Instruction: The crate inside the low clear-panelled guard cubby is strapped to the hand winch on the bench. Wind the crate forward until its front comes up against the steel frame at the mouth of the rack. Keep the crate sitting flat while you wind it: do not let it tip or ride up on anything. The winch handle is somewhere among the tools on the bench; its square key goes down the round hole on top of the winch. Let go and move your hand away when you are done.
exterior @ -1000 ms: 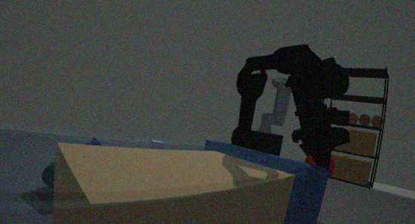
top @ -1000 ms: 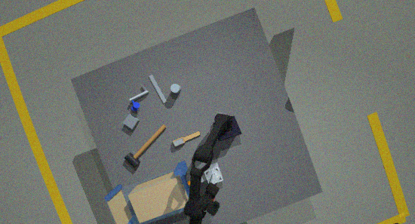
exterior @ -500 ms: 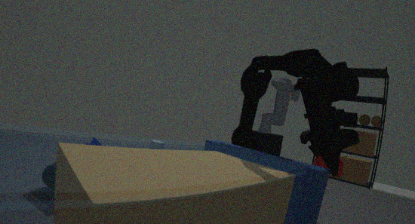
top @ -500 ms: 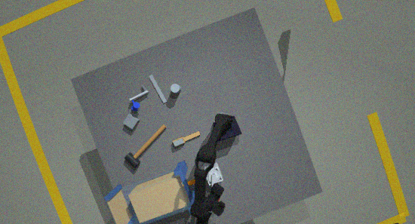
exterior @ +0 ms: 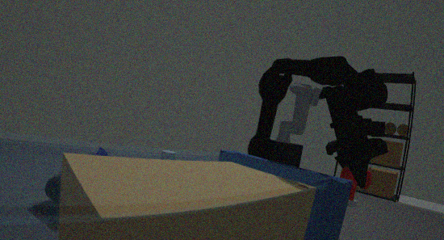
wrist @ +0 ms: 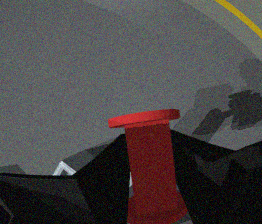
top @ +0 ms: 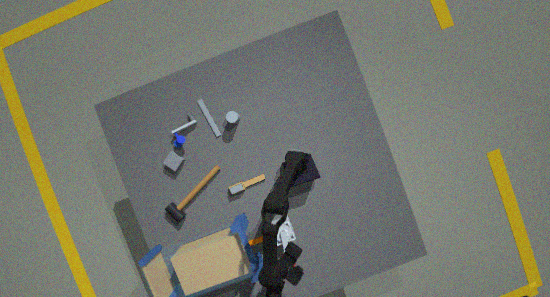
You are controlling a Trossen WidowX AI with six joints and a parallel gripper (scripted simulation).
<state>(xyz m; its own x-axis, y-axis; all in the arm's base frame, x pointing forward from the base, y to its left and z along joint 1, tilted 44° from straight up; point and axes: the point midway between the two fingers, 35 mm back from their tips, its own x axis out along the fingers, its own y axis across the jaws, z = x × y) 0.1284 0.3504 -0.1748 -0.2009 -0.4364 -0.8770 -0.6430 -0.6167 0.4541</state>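
The winch handle is 10 mm ahead of my gripper tip, 50 mm to the right of it and 30 mm below it. From my gripper tip the other things lie so: blue steel frame: 170 mm ahead, 90 mm to the right, 30 mm below; red knob: 10 mm ahead, 10 mm to the right; winch: 120 mm to the right, 100 mm below.
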